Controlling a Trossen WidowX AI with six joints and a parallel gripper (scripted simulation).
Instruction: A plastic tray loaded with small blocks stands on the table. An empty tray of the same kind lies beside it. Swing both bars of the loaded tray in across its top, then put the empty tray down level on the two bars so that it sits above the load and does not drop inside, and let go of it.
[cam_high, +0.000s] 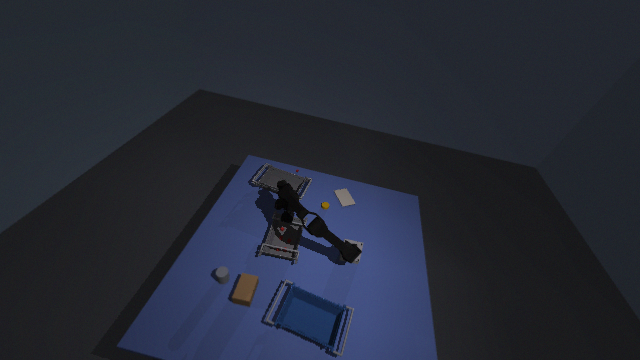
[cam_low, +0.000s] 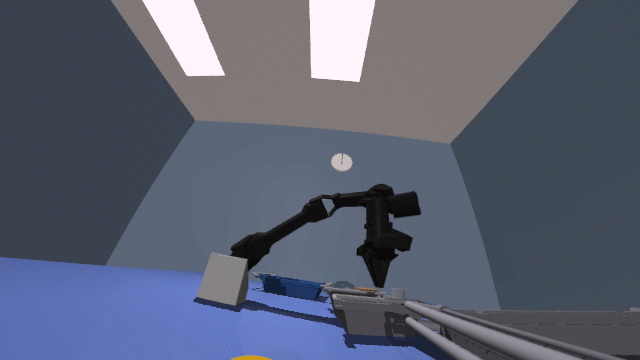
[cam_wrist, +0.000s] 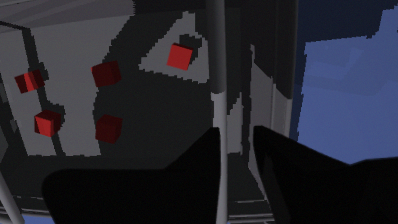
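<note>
My gripper tip is now 17 cm past the blue tray, 50 cm to the right of it and 4 cm above it. From my gripper tip the other things lie so: tan block (15 cm ahead, 41 cm to the left, 6 cm below); grey cylinder (27 cm ahead, 35 cm to the left, 5 cm below); yellow disc (22 cm behind, 20 cm to the right, 8 cm below).
</note>
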